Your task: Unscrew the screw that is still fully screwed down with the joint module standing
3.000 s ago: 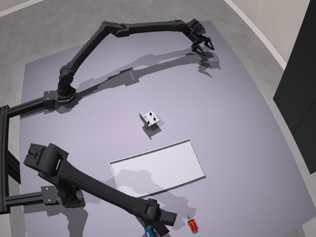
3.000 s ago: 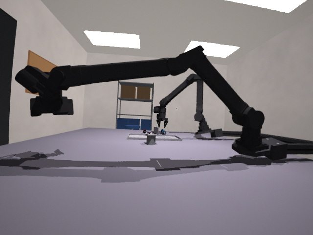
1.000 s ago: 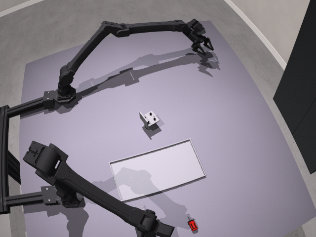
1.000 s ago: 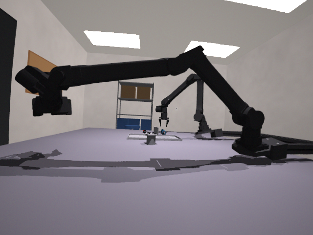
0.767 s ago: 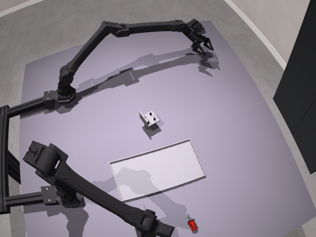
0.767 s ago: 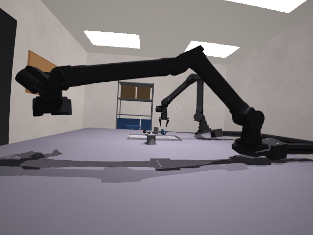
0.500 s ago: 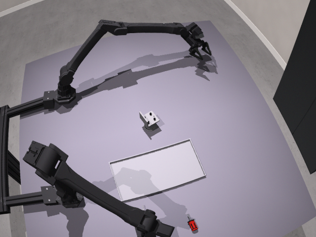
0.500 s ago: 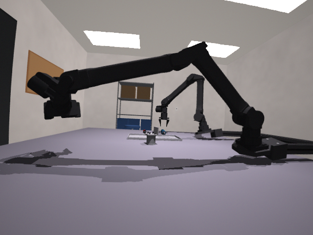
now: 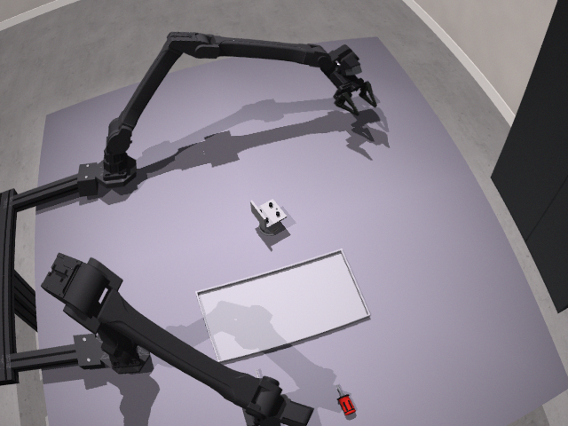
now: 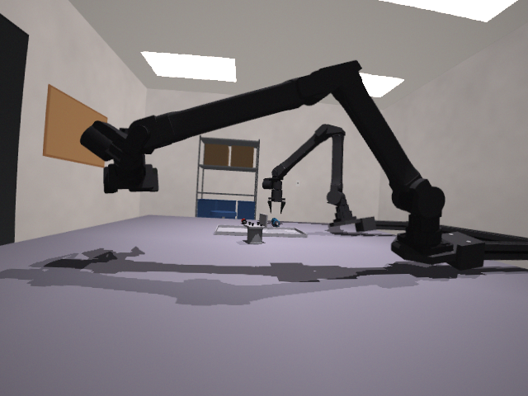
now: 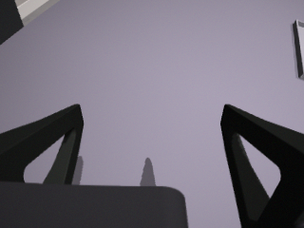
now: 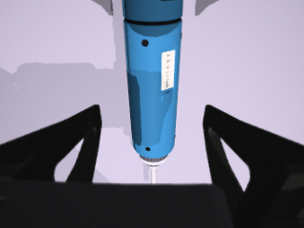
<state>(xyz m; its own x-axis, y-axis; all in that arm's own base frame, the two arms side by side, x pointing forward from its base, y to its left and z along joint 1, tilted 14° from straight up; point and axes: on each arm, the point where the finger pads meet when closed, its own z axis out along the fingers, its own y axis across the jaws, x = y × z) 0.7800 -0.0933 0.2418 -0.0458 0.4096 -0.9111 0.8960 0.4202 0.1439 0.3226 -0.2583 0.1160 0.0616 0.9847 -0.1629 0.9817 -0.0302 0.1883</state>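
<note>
My left hand is 350 mm past the white bracket, 240 mm to the left of it and 110 mm above it. From my left hand the other things lie so: white tray (500 mm to the right, 360 mm behind, 180 mm below); red hand screwdriver (810 mm to the right, 260 mm behind, 170 mm below); joint module body (350 mm behind, 240 mm to the right, 150 mm below).
</note>
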